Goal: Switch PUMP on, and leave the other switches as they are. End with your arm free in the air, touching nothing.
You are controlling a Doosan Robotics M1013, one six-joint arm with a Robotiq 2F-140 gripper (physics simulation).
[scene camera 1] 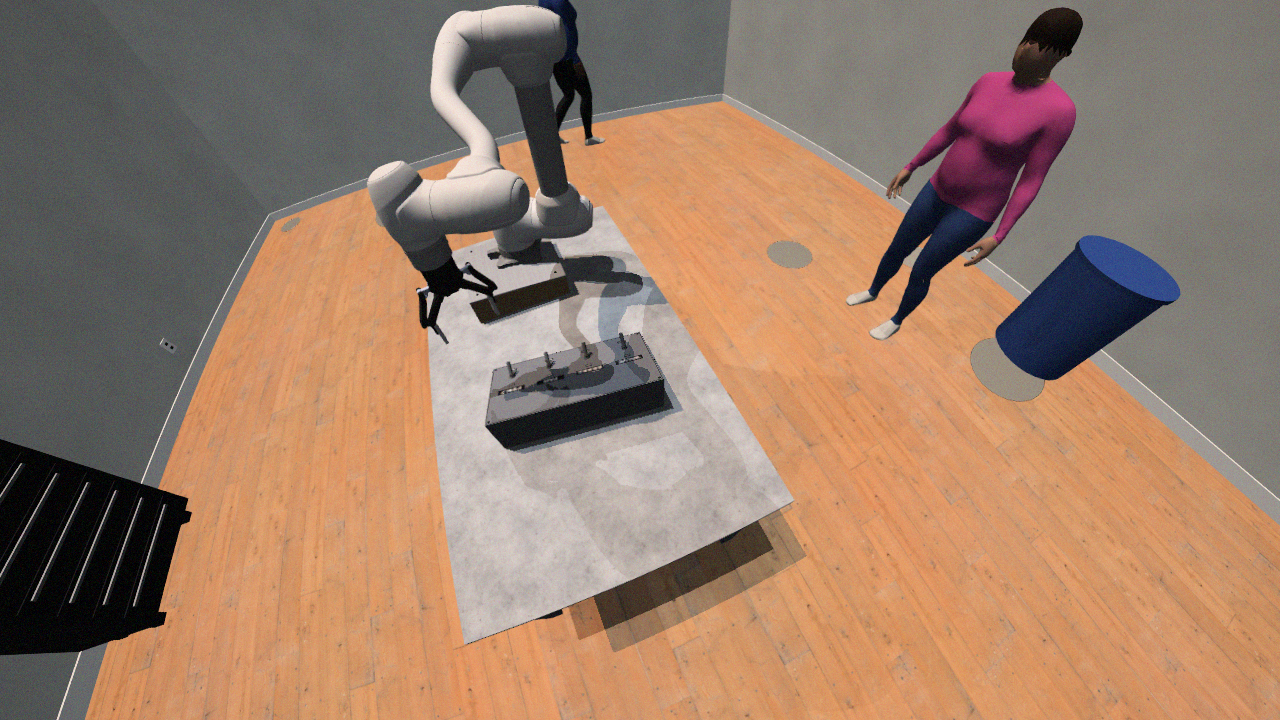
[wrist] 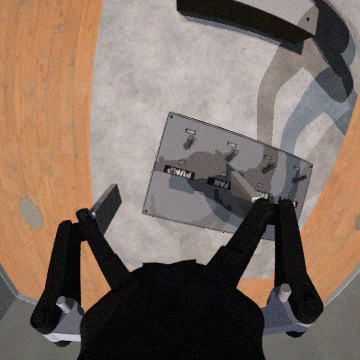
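The grey switch box stands on the table. The PUMP lever is at its left end, beside the small mark farther from the PUMP label. The FAN lever and two further levers follow to the right, each near its own upper mark. The small marks are too blurred to read. My gripper is wide open and empty, in the air above and behind the box's left end. One finger hides part of the panel in the wrist view.
The pale table carries the arm's base block behind the switch box. A person in pink and a blue barrel are off to the right. A black slatted object is at the left. Another person stands behind the arm.
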